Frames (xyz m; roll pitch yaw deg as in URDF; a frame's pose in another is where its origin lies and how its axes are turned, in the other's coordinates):
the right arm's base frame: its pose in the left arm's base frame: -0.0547 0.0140 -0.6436 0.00 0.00 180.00
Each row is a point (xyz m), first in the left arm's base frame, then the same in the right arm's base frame.
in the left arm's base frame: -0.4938 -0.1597 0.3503
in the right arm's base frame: 0.4391 0.1737 0.9939
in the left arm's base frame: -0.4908 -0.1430 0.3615
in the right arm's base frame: 0.4361 0.1570 1.0051
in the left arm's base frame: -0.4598 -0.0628 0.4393
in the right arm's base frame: 0.4051 0.0768 1.0829
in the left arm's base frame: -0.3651 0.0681 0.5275
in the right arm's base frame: 0.3104 -0.0541 1.1711
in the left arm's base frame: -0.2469 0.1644 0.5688
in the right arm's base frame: 0.1922 -0.1504 1.2124
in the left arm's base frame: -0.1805 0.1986 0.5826
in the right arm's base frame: 0.1258 -0.1846 1.2262
